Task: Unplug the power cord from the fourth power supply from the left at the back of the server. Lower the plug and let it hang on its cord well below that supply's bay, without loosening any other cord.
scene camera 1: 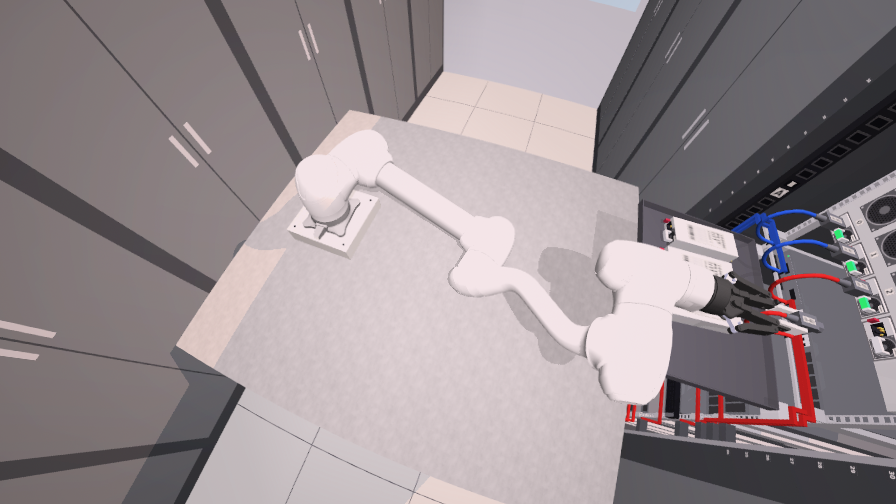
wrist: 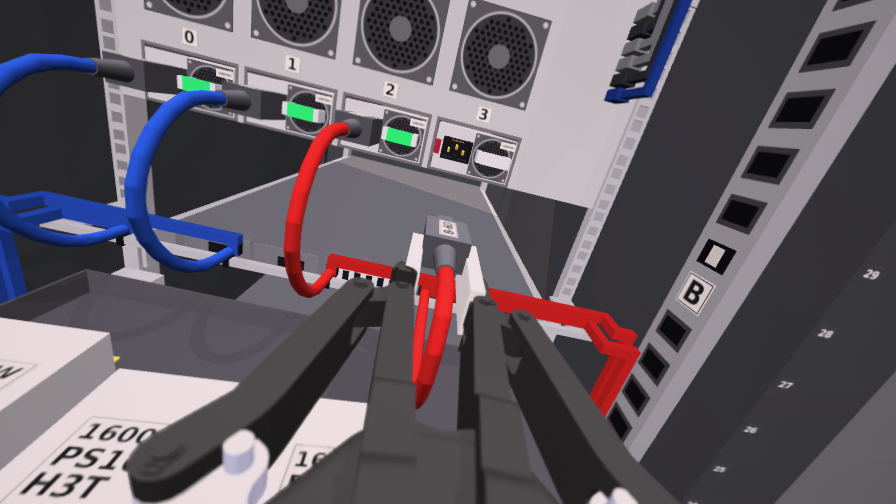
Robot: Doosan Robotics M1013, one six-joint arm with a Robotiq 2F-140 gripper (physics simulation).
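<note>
In the wrist view the server's supply bays are numbered 0 to 3. Bay 3, fourth from the left, shows a bare socket with yellow pins and a white label. Its grey plug is out of the socket, a short way in front of and below the bay. My gripper is shut on the plug. The plug's red cord loops down between the fingers. In the scene view the gripper holds the plug left of bay 3.
Two blue cords stay plugged in bays 0 and 1, and a red cord in bay 2, all with green labels. A red cable bracket lies below. A power strip marked B stands to the right. White spare supplies sit lower left.
</note>
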